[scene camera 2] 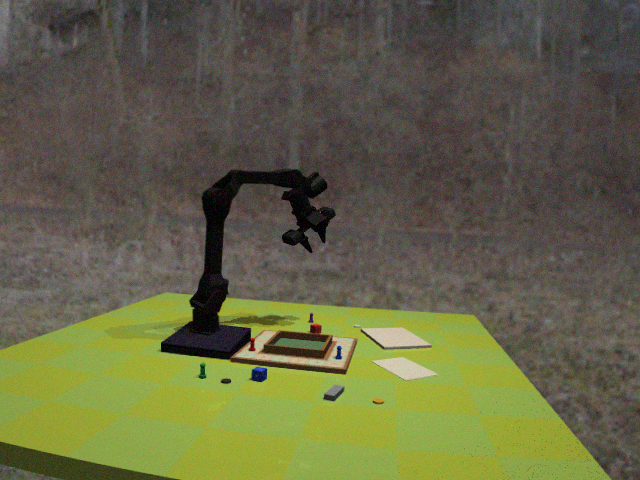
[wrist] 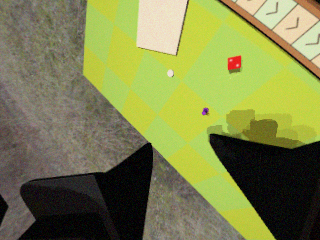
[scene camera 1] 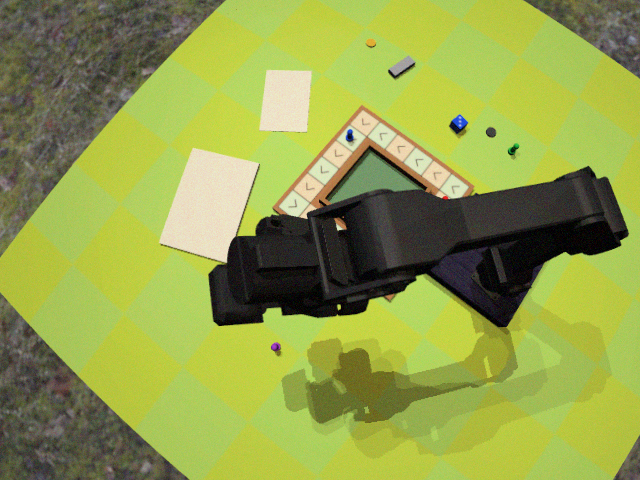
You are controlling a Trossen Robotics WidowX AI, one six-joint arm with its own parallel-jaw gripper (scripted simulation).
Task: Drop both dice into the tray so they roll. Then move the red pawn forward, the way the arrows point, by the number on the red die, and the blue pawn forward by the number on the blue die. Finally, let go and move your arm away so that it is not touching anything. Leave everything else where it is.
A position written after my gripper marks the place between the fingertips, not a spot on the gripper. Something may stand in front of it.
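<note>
Gripper (scene camera 1: 265, 307) (scene camera 2: 317, 247) (wrist: 180, 142) open, holding nothing. Green tray (scene camera 1: 371, 172).
</note>
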